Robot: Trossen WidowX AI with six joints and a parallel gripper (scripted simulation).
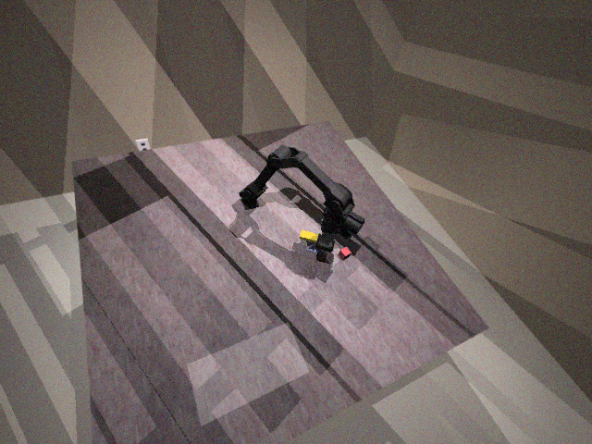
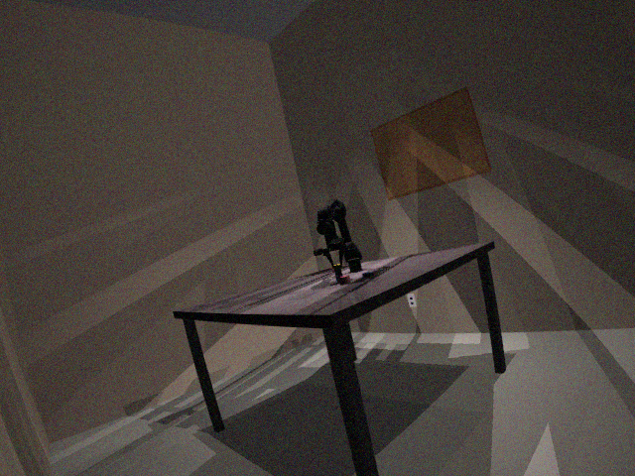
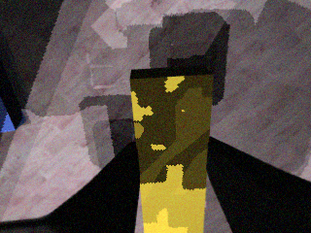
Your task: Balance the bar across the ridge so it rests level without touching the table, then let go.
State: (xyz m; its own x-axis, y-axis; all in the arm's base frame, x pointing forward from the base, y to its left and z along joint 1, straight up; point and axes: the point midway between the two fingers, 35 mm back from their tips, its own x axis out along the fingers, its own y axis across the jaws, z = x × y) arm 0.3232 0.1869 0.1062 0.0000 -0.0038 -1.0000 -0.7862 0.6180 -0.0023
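My gripper tip is 2 cm past the yellow bar and 2 cm to the left of it. From my gripper tip the other things lie so: small red block 6 cm ahead, 8 cm to the left, 6 cm below; then blue block 9 cm behind, 10 cm to the left, 6 cm below.
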